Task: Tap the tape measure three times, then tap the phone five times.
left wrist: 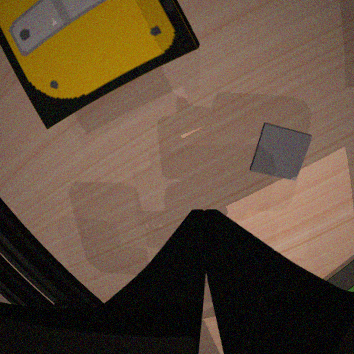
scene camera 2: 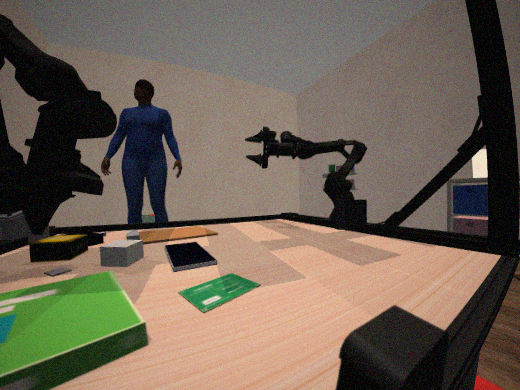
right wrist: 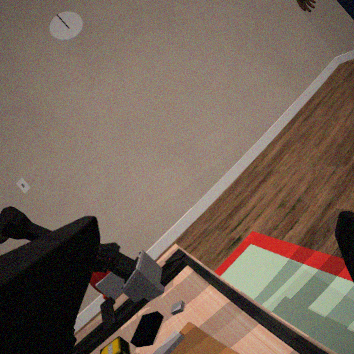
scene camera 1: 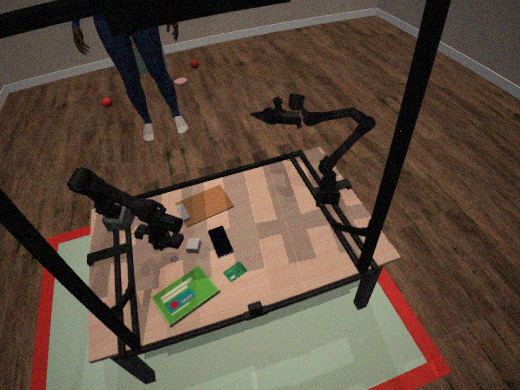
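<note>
The yellow and black tape measure (scene camera 2: 59, 248) (left wrist: 105, 55) (right wrist: 114, 346) lies on the table; in scene camera 1 the left arm hides it. The black phone (scene camera 1: 220, 241) (scene camera 2: 191, 256) lies flat, to the right of a small grey block. My left gripper (scene camera 1: 162, 244) (scene camera 2: 37, 230) (left wrist: 202, 221) is shut and empty, pointing down above the table. In the left wrist view the tape measure is up and to the left of its fingertips, with a gap between them. My right gripper (scene camera 1: 254, 115) (scene camera 2: 247, 147) (right wrist: 222, 227) is open and empty, raised high beyond the table's far edge.
A grey block (scene camera 1: 193, 245) (scene camera 2: 121, 253) stands beside the phone. A small flat grey square (scene camera 1: 174, 258) (scene camera 2: 58, 271) (left wrist: 281, 151), a green box (scene camera 1: 186, 295) (scene camera 2: 75, 320) and a green card (scene camera 1: 235, 271) (scene camera 2: 220, 292) are nearer the front. A brown board (scene camera 1: 210, 204) (scene camera 2: 177, 233) lies behind the phone.
</note>
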